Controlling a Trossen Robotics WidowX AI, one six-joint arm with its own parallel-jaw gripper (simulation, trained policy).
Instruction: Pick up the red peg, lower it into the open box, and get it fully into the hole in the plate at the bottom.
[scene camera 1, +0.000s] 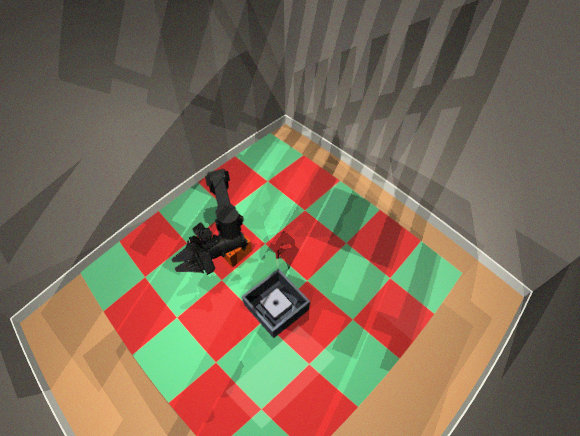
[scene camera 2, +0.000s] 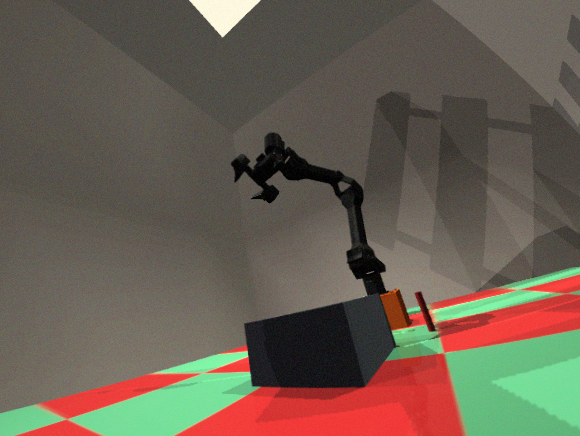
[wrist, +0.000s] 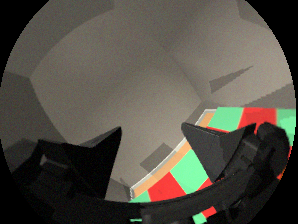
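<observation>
My gripper: visible in scene camera 1 (173, 265), scene camera 2, the wrist view. Same spot on my gripper: (wrist: 85, 168) and (scene camera 2: 243, 170). Dark box: visible in scene camera 1 and scene camera 2; out of frame in the wrist view. Same spot on the dark box: (scene camera 2: 340, 345) and (scene camera 1: 306, 307).
</observation>
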